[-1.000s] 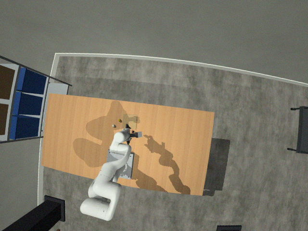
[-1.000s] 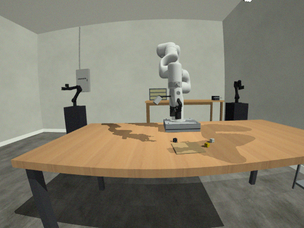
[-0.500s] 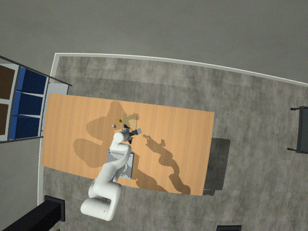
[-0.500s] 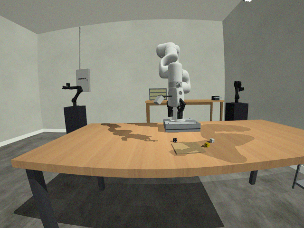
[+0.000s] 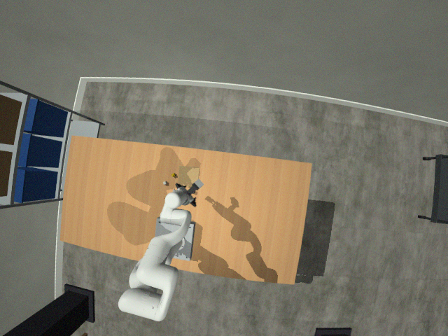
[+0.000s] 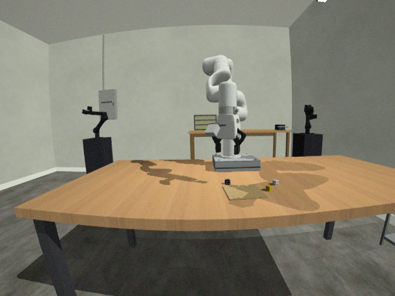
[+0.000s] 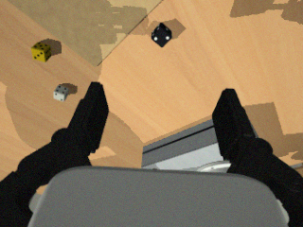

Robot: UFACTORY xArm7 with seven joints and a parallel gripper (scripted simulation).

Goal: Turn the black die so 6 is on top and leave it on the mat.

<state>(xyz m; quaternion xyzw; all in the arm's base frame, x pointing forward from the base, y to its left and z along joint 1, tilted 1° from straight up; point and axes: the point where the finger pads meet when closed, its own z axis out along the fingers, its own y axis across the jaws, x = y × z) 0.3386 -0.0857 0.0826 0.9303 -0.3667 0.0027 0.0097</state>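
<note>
Now: hand 140 mm above the black die. Also, from my hand: yellow die: 100 mm ahead, 150 mm to the left, 140 mm below; white die: 40 mm ahead, 210 mm to the left, 140 mm below; tan mat: 100 mm ahead, 50 mm to the left, 140 mm below.
</note>
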